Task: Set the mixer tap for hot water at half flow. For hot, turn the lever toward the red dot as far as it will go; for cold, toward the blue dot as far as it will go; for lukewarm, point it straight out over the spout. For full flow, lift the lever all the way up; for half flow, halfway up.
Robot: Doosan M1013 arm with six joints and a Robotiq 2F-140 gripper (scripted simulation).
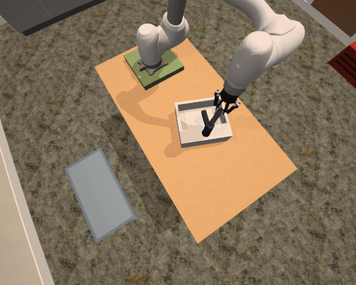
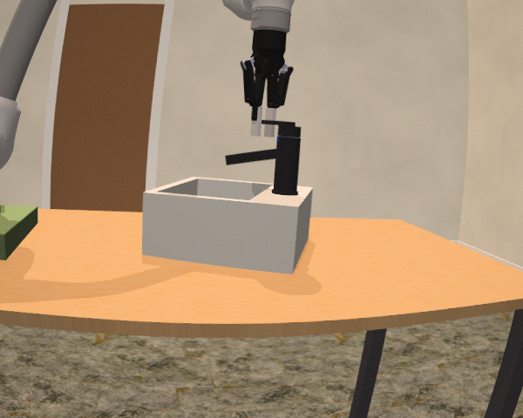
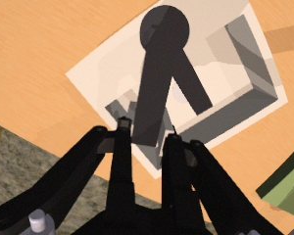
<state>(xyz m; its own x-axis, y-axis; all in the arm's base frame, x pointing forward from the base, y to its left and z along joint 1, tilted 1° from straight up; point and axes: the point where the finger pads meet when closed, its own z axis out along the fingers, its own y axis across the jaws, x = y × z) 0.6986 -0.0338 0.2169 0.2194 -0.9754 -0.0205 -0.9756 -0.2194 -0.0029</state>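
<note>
My gripper is now 10 mm short of the black mixer tap, 60 mm to the left of it and 40 mm above it. Round my hand: white basin: 80 mm behind, 30 mm to the right, 230 mm below; then lever: 10 mm ahead, 30 mm to the right.
</note>
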